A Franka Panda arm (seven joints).
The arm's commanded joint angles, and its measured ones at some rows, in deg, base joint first. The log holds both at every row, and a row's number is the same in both.
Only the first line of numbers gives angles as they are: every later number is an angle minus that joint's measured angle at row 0.
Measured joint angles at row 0:
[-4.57, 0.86, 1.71, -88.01, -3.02, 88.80, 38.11]
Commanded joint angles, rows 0 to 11:
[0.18, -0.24, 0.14, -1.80, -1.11, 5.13, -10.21]
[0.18, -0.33, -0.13, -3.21, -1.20, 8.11, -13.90]
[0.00, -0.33, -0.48, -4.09, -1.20, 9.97, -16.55]
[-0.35, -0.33, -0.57, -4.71, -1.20, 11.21, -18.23]
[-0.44, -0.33, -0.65, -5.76, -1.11, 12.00, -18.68]
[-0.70, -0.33, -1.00, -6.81, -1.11, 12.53, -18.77]
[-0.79, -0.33, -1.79, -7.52, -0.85, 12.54, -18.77]
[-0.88, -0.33, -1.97, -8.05, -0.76, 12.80, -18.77]
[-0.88, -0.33, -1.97, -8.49, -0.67, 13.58, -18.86]
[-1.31, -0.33, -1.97, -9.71, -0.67, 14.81, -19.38]
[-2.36, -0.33, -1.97, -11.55, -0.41, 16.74, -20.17]
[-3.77, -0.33, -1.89, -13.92, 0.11, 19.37, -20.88]
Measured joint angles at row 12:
[-1.01, 0.13, -2.20, -8.55, -0.31, 13.32, -18.49]
